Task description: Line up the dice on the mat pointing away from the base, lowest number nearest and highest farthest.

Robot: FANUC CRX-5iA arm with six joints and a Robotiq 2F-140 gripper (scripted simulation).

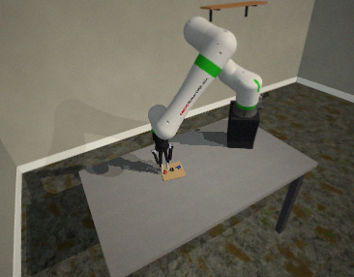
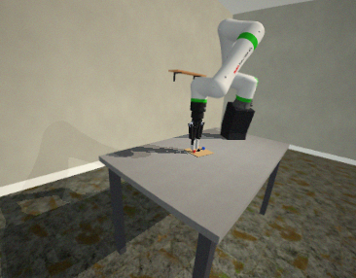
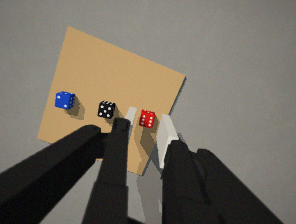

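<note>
Right now my hand is 5 cm above the red die. The rest, counted from my hand: black die (5 cm behind, 5 cm below); blue die (10 cm behind, 5 cm below); tan mat (5 cm behind, 6 cm below).
</note>
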